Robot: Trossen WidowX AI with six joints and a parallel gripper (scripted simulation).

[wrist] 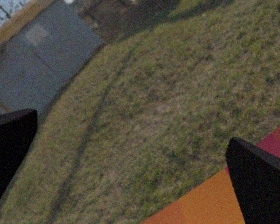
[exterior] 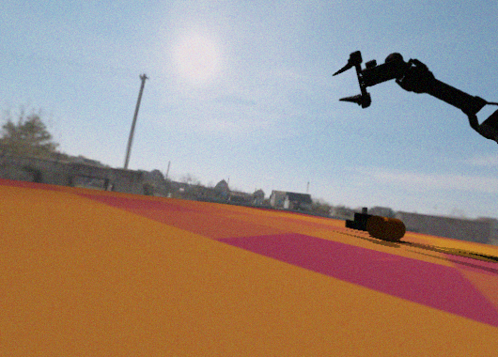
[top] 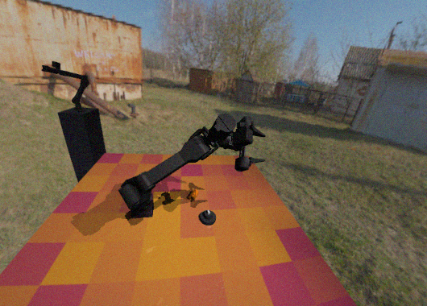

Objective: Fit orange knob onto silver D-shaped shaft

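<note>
Right now the orange knob is 46 cm below my gripper tip, 26 cm to the left of it and 23 cm behind it. Also, from my gripper tip: round dark pedestal 45 cm below, 16 cm behind, 9 cm to the left.
</note>
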